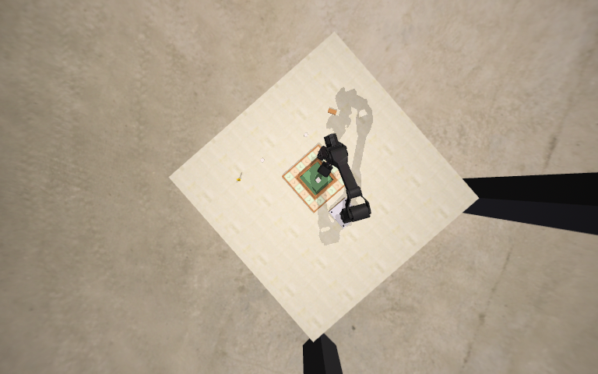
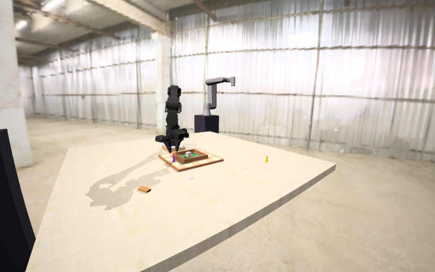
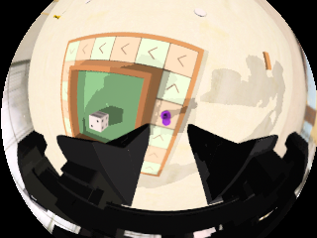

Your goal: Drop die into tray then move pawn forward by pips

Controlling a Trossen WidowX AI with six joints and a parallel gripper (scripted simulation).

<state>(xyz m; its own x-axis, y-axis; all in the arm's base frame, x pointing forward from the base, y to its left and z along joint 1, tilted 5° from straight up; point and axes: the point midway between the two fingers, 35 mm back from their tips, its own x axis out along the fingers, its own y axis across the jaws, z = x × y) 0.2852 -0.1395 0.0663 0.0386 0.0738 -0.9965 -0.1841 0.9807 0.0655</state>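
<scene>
Now: the purple pawn 4 cm below my gripper tip. Round my gripper tip: orange block 19 cm ahead, 23 cm to the right, 6 cm below; then green tray 2 cm behind, 11 cm to the left, 6 cm below; then white die 3 cm behind, 11 cm to the left, 4 cm below.
</scene>
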